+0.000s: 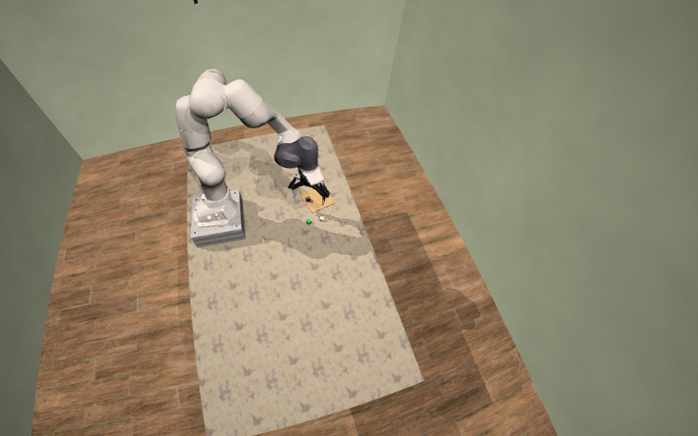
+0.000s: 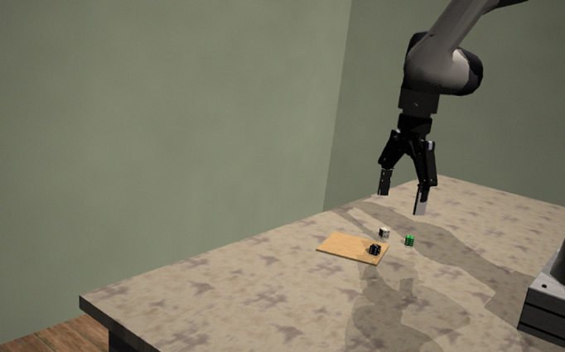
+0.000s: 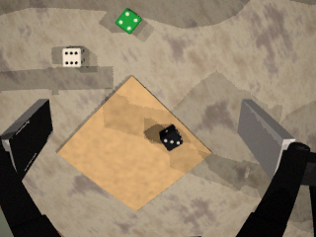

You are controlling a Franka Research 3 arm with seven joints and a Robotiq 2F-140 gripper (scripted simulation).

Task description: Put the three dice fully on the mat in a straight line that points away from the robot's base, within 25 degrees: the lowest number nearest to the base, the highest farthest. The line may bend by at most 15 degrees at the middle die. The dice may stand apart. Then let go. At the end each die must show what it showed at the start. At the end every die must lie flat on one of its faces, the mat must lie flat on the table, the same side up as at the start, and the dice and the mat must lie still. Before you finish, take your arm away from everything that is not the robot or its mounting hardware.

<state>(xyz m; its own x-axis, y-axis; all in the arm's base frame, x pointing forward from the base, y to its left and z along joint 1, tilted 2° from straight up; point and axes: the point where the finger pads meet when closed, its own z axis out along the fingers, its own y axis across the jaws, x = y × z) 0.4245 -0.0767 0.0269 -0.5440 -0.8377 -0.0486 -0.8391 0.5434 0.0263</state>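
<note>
Right now the green die is 2 cm behind my hand, 6 cm to the right of it and 11 cm below it. The rest, counted from my hand: tan mat 6 cm ahead, 7 cm to the left, 12 cm below; black die 1 cm ahead, 7 cm to the left, 11 cm below; white die 5 cm ahead, 6 cm to the right, 11 cm below.
</note>
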